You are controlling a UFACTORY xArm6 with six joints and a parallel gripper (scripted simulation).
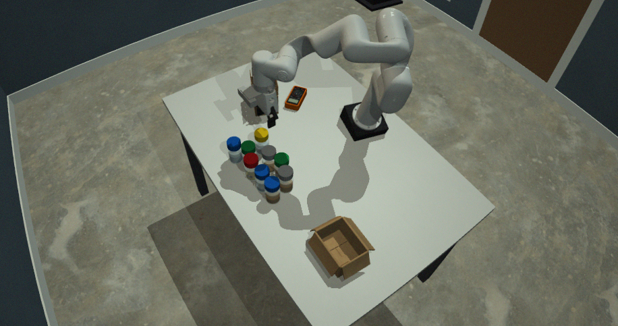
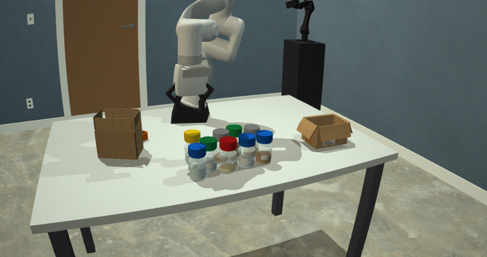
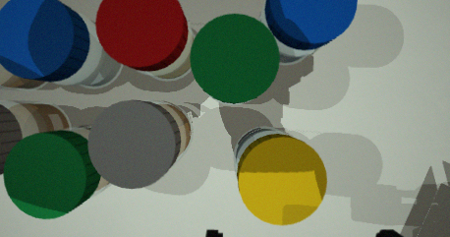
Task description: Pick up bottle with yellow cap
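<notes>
Right now the yellow-capped bottle is 2 cm ahead of my hand and 13 cm below it. From my hand the other things lie so: red-capped bottle (12 cm ahead, 9 cm to the left, 13 cm below); then cardboard box (12 cm behind, 24 cm to the right, 11 cm below); then green-capped bottle (10 cm ahead, 3 cm to the left, 13 cm below).
</notes>
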